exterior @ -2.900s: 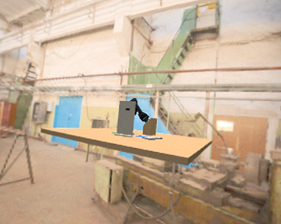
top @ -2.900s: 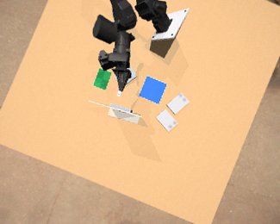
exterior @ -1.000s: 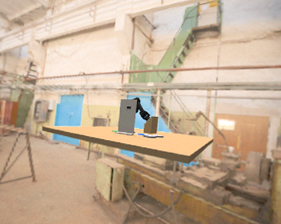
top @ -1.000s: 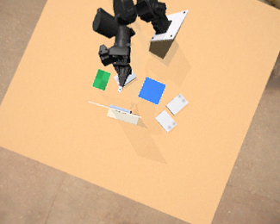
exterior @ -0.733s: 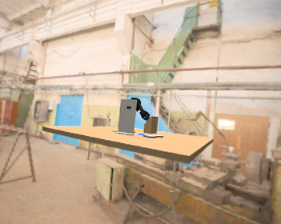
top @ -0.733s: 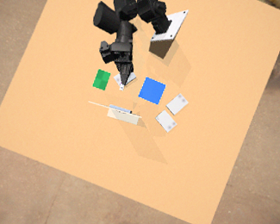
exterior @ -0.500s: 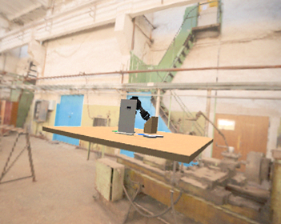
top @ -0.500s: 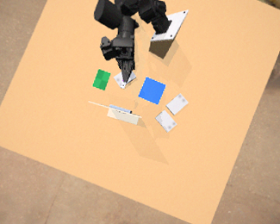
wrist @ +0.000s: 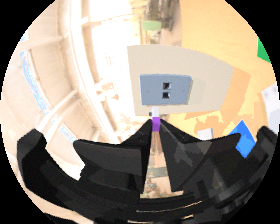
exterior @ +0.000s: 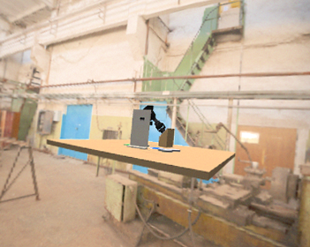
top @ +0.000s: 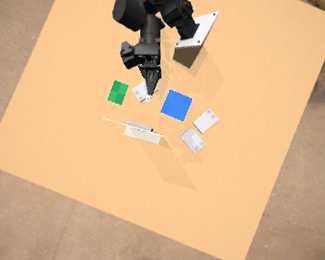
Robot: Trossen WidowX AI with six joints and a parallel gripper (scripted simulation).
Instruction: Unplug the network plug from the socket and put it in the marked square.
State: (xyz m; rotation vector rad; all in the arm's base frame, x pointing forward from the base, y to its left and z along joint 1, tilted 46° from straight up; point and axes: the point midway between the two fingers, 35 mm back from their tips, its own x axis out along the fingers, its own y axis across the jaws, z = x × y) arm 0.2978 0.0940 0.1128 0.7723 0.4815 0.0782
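The blue marked square lies 290 mm below my gripper tip, 90 mm to the left of it and 70 mm behind it. Also, from my gripper tip: upright panel 140 mm below, 110 mm ahead, 10 mm to the left; network plug 10 mm ahead.
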